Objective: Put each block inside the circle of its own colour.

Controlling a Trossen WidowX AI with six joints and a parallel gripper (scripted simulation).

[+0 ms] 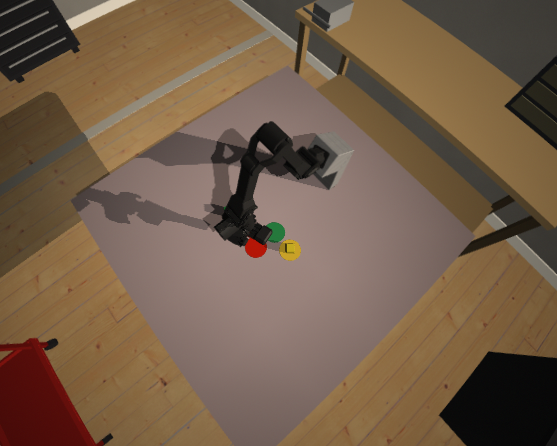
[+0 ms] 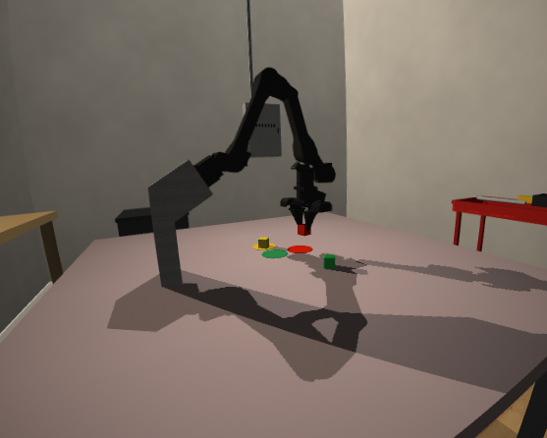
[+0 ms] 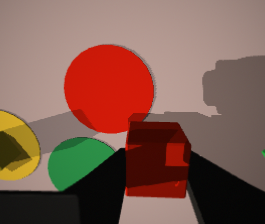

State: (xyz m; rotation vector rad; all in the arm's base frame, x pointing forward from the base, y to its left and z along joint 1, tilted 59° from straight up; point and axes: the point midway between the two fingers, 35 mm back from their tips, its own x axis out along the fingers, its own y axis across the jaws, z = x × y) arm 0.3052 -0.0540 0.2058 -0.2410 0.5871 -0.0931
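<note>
My gripper is now 120 mm above the red circle, 40 mm to the right of it and 20 mm short of it. Also, from my hand: green block (140 mm to the right, 100 mm below, 50 mm behind); then red block (30 mm below); then green circle (120 mm below, 80 mm to the left, 70 mm behind).
</note>
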